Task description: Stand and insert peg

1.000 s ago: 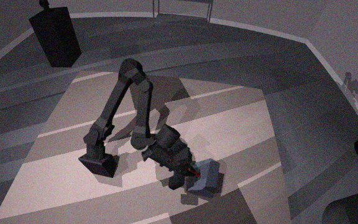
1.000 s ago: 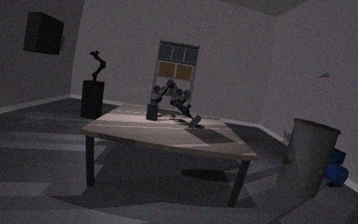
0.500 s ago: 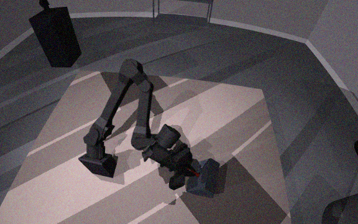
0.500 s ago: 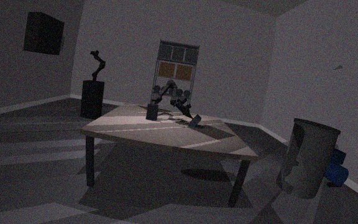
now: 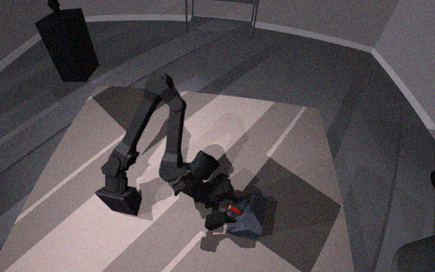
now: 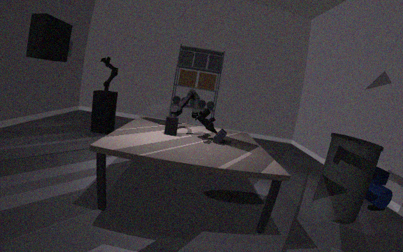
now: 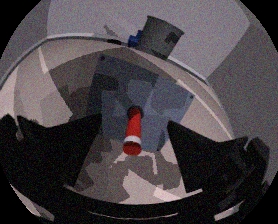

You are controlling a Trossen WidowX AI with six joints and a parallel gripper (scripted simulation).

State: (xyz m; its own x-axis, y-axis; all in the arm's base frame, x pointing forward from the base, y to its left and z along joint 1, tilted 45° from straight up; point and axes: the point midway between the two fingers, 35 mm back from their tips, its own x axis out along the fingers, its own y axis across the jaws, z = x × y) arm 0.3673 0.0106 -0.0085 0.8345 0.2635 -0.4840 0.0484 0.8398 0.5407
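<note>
The red peg is 1 cm behind my gripper tip and 1 cm above it. Also, from my gripper tip: sloped panel: 4 cm ahead, 2 cm below, 1 cm to the right.
</note>
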